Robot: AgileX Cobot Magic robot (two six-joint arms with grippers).
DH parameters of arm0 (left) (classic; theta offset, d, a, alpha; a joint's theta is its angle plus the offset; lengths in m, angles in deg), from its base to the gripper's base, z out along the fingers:
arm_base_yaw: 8.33 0.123 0 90
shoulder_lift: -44.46 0 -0.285 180
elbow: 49.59 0 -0.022 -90
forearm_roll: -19.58 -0.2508 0 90
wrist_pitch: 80.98 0 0.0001 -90
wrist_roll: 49.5 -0.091 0 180
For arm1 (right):
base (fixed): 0 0 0 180
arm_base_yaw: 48.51 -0.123 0 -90
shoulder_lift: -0.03 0 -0.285 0
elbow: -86.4 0 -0.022 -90
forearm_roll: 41.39 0.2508 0 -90
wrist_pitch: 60.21 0 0.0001 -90
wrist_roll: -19.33 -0.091 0 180
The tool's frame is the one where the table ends.
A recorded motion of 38 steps. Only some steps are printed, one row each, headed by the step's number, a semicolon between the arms.
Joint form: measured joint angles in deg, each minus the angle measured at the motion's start. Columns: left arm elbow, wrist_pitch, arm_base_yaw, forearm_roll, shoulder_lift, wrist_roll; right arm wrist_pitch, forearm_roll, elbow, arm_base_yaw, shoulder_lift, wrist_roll.
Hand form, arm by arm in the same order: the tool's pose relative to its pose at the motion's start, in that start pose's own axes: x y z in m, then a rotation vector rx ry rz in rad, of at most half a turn. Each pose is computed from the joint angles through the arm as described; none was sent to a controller.
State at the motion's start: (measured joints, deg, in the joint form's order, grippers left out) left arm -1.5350 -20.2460 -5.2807 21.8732 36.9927 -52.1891; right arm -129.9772 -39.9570 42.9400 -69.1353 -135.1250 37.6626
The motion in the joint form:
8: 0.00 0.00 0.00 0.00 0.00 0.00; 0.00 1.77 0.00 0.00 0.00 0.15
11: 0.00 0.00 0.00 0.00 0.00 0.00; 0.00 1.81 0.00 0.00 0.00 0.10
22: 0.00 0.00 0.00 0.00 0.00 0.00; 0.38 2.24 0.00 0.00 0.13 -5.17
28: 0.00 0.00 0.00 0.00 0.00 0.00; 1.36 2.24 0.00 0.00 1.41 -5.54
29: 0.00 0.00 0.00 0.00 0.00 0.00; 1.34 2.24 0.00 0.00 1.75 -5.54
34: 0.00 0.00 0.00 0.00 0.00 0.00; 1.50 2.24 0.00 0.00 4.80 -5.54
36: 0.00 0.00 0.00 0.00 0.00 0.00; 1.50 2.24 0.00 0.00 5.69 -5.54
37: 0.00 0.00 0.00 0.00 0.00 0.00; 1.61 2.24 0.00 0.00 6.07 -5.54
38: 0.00 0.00 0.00 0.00 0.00 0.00; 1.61 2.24 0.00 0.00 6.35 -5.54
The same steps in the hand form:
8: 0.0000 0.0000 0.0000 0.0000 0.0000 0.0000; 0.0008 -0.0025 0.0000 0.0275 0.0092 0.0081
11: 0.0000 0.0000 0.0000 0.0000 0.0000 0.0000; 0.0009 -0.0026 0.0000 0.0281 0.0093 0.0092
22: 0.0000 0.0000 0.0000 0.0000 0.0000 0.0000; 0.0009 -0.0032 -0.0001 0.0341 0.0141 0.1040
28: 0.0000 0.0000 0.0000 0.0000 0.0000 0.0000; -0.0045 -0.0049 -0.0008 0.0350 0.0089 0.1117
29: 0.0000 0.0000 0.0000 0.0000 0.0000 0.0000; -0.0063 -0.0055 -0.0010 0.0366 0.0028 0.1119
34: 0.0000 0.0000 0.0000 0.0000 0.0000 0.0000; -0.0224 -0.0107 -0.0033 0.0493 -0.0460 0.1141
36: 0.0000 0.0000 0.0000 0.0000 0.0000 0.0000; -0.0272 -0.0123 -0.0042 0.0532 -0.0610 0.1148
37: 0.0000 0.0000 0.0000 0.0000 0.0000 0.0000; -0.0290 -0.0129 -0.0046 0.0544 -0.0656 0.1151
38: 0.0000 0.0000 0.0000 0.0000 0.0000 0.0000; -0.0305 -0.0134 -0.0049 0.0556 -0.0703 0.1153

